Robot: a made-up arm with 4 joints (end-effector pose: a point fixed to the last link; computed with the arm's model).
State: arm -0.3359 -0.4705 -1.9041 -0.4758
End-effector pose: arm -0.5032 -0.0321 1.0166 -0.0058 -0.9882 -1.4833
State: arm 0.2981 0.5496 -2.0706 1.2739
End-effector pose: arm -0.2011 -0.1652 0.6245 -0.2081 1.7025 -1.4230
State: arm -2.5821 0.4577 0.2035 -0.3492
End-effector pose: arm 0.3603 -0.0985 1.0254 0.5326 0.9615 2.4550
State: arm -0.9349 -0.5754 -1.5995 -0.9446
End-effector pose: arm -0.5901 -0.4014 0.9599 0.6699 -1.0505 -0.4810
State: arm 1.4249 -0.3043 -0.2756 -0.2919
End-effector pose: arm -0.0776 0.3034 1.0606 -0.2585 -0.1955 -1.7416
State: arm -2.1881 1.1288 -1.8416 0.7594
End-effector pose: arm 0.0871 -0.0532 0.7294 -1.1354 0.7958 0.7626
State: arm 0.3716 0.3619 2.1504 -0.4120
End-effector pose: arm -0.4237 -0.1978 1.0429 0.5917 -0.1822 1.7009
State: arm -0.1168 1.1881 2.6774 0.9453
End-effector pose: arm -0.4847 -0.3419 0.4841 0.2562 -2.4638 1.3615
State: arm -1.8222 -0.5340 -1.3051 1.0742
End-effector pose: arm -0.1338 -0.1869 0.6861 -1.0482 -0.8199 0.2389
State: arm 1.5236 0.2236 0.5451 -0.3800
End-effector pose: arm -0.3022 0.2718 1.0591 0.3615 -0.5526 -1.0477
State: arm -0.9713 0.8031 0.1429 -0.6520
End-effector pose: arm 0.0148 -0.6406 0.8682 1.3893 0.5362 0.7208
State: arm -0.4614 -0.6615 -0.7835 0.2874
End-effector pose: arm -0.4185 0.0128 0.8410 -0.8610 -0.4869 -0.3566
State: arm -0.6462 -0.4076 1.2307 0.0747
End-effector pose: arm -0.5044 -0.3173 1.0132 -0.3689 -0.0721 1.8393
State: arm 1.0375 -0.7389 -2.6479 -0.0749
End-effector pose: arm -0.0941 0.1979 1.0043 0.8637 0.7165 2.2803
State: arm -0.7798 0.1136 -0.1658 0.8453
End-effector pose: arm -0.4720 -0.1823 0.8440 -0.7012 -0.2974 0.6368
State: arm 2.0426 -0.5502 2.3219 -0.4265
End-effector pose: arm 0.1317 0.0791 1.0508 0.7019 0.3215 0.0384
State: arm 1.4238 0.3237 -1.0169 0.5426
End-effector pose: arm -0.0895 0.0714 0.9465 0.0110 0.5224 -2.3228
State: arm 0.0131 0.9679 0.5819 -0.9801
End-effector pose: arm -0.3861 -0.5450 0.6982 1.9363 -0.1559 0.3762
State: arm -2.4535 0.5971 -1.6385 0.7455
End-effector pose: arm 0.0283 -0.0588 0.8301 -0.9268 0.1376 1.0197
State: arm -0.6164 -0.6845 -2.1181 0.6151
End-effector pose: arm -0.1807 -0.1598 0.9176 -0.7253 -0.3437 -1.6127
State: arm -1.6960 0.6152 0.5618 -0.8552
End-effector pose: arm 0.3547 -0.3426 0.8779 1.2358 1.2076 1.6970
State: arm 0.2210 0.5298 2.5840 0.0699
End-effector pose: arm -0.5099 -0.3272 0.9146 0.2705 -0.8370 2.2200
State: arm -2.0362 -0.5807 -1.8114 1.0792
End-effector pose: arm -0.0204 -0.1196 0.7545 -0.8738 -0.6647 -0.0285
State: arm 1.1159 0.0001 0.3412 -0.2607
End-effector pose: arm -0.3230 0.2346 1.0761 0.1524 -0.2721 -0.8588
